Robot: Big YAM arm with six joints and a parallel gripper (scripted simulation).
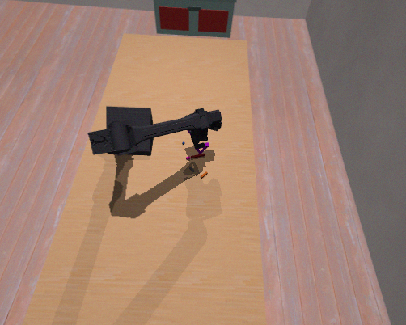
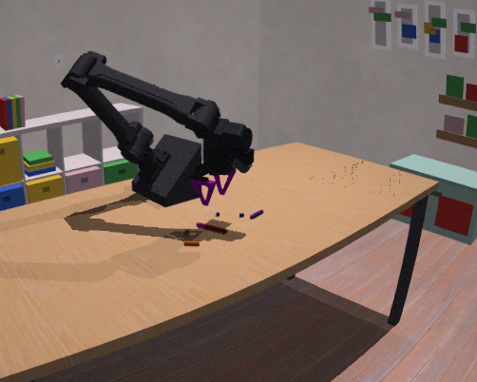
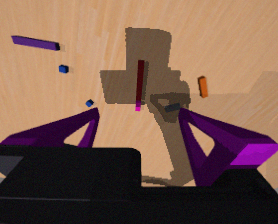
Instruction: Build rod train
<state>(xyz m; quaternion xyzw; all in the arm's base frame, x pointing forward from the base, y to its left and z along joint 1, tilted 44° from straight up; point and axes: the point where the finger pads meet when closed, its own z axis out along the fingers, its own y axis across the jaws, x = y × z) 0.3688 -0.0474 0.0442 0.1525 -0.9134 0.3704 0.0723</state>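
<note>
Now: the red rod 9 cm below my hand. Round my hand: orange rod: 11 cm to the right, 9 cm below, 3 cm ahead; magenta rod: 9 cm below, 4 cm behind, 1 cm to the right; grey rod: 9 cm below, 8 cm to the right, 2 cm behind.
</note>
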